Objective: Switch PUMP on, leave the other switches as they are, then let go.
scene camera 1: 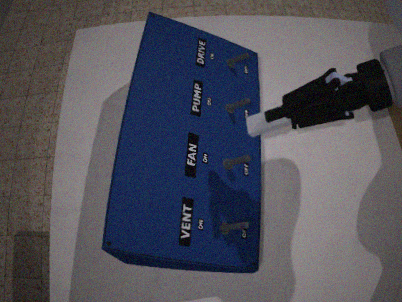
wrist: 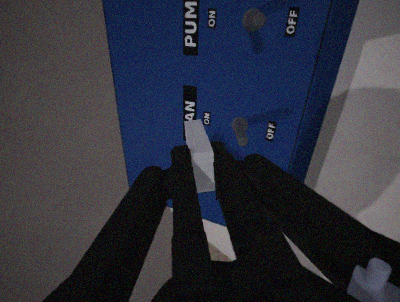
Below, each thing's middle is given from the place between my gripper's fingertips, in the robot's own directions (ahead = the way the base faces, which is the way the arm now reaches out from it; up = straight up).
Labels:
Now: hand 11 cm above the blue switch panel [scene camera 1: 172,191], 9 cm short of it and 4 cm to the left of it.

